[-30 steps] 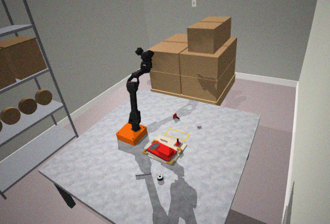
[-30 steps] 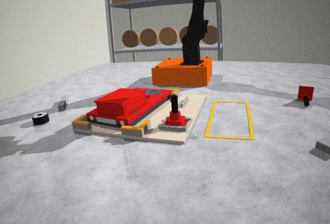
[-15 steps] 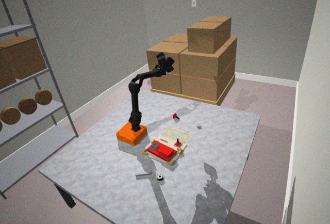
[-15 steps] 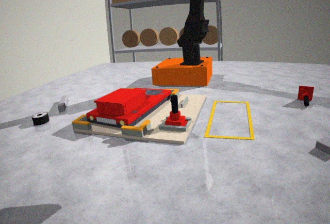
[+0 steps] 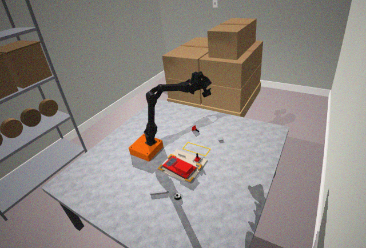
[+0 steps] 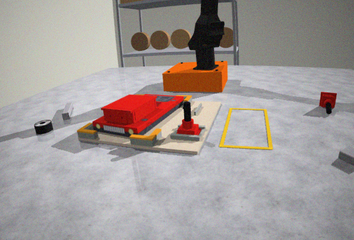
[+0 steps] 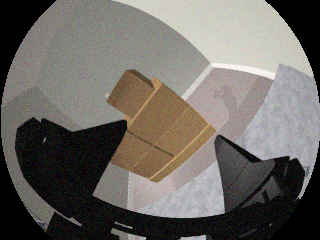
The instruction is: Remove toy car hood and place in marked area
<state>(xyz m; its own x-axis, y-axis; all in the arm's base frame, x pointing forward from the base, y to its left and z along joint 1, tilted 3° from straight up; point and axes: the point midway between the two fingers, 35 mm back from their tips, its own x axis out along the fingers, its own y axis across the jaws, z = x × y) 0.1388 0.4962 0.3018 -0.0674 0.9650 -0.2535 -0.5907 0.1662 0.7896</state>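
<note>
Right now my gripper tip is 55 cm to the left of the hood, 32 cm above it and 19 cm short of it. Round my gripper tip: black wheel: 73 cm to the right, 35 cm below, 29 cm ahead.
</note>
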